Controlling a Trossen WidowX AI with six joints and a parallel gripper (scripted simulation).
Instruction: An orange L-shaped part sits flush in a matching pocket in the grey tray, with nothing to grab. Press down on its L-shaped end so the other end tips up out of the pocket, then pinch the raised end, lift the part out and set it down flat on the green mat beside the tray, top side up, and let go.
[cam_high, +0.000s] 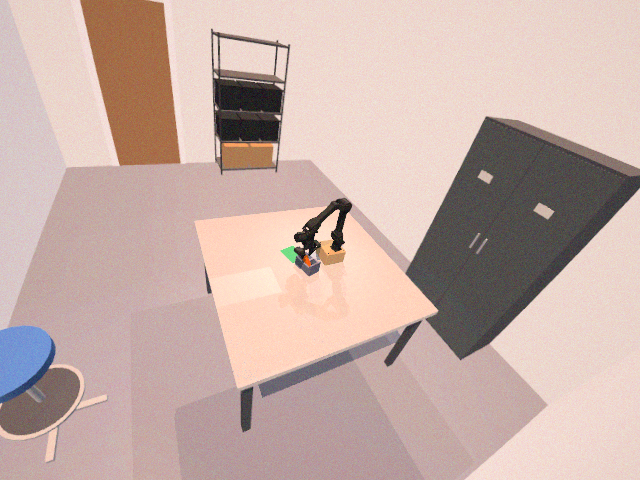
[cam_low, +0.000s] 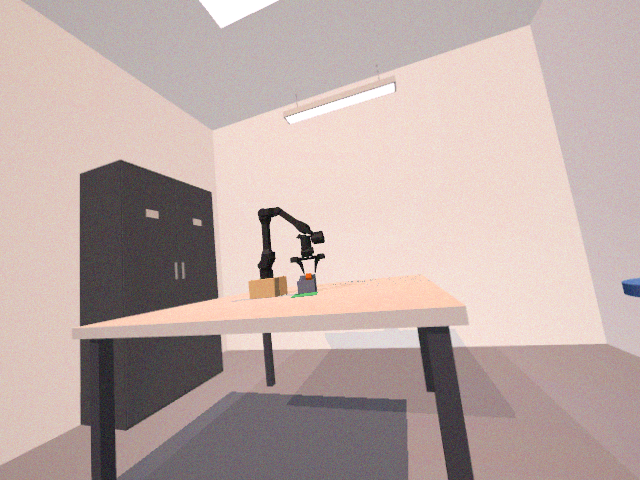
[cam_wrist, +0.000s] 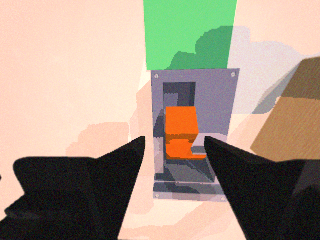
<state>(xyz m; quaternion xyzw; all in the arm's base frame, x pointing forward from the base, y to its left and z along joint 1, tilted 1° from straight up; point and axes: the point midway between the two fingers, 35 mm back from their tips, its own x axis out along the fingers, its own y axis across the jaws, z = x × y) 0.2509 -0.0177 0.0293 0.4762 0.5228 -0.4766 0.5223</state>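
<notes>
My gripper tip is now 5 cm above the orange L-shaped part, 3 cm to the right of it and 2 cm past it. Also, from my gripper tip: green mat: 15 cm to the right, 11 cm below, 1 cm behind.
</notes>
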